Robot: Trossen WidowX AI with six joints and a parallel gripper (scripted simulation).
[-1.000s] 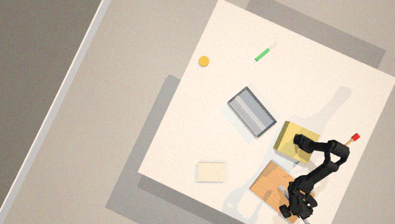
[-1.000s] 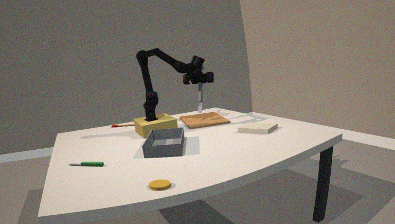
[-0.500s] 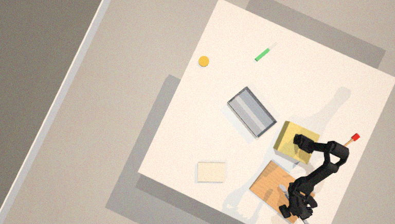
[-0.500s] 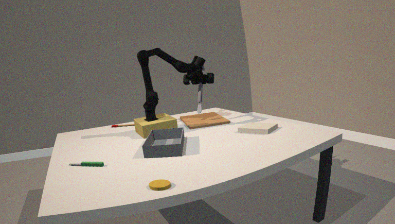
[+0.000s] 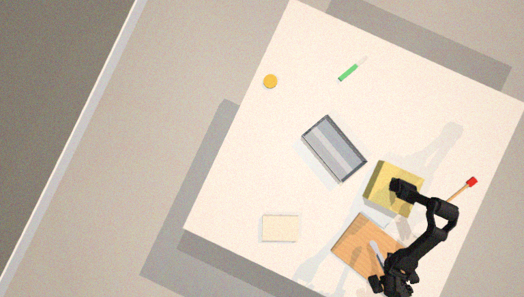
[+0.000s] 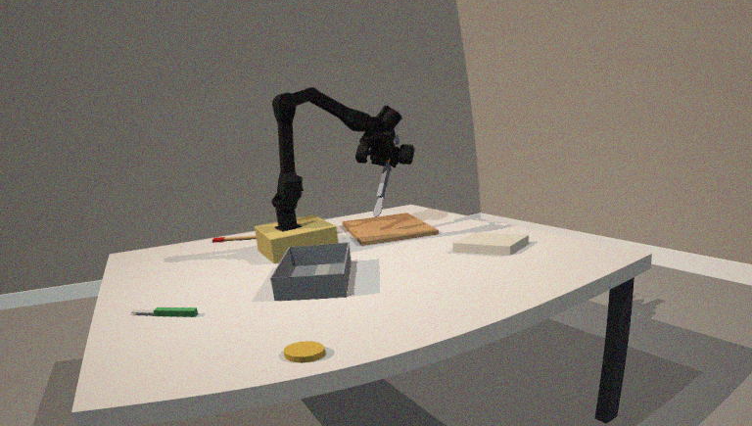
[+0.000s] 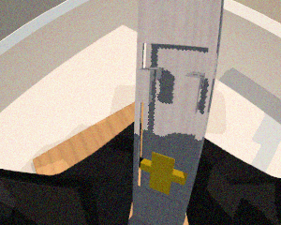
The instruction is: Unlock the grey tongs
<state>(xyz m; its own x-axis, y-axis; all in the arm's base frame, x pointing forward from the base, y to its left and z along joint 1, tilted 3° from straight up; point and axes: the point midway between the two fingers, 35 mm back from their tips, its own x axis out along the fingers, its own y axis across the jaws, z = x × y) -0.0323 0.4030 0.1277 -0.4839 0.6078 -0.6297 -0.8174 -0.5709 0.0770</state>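
The yellow lock piece lies 2 cm ahead of my gripper tip, 2 cm to the right of it and 2 cm above it. The rest, counted from my gripper tip: wooden board 2 cm ahead, 6 cm to the right, 19 cm below; then red-tipped stick 31 cm behind, 50 cm to the right, 19 cm below; then cream slab 51 cm ahead, 5 cm to the right, 19 cm below.
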